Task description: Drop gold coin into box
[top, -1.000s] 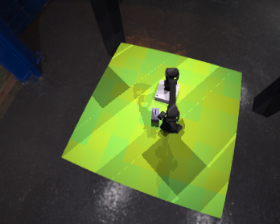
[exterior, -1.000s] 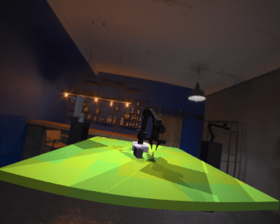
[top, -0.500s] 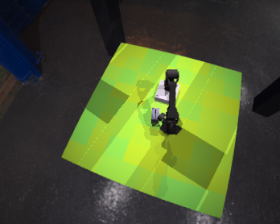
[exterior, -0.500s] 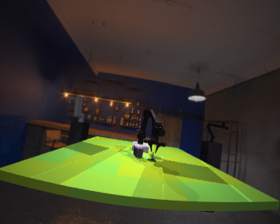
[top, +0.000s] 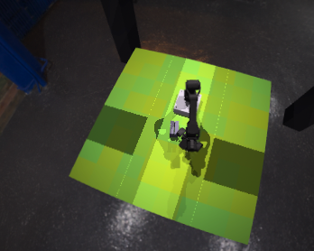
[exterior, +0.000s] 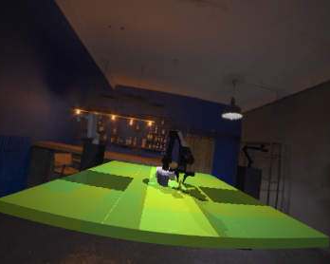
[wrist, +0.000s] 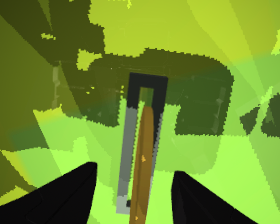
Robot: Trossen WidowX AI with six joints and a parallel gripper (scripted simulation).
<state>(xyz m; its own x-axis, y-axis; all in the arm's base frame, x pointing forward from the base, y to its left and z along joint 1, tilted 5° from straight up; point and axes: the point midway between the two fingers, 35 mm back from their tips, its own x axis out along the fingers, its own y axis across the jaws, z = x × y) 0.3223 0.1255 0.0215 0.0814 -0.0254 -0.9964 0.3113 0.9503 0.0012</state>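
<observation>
My gripper tip is now right at the gold coin.
</observation>
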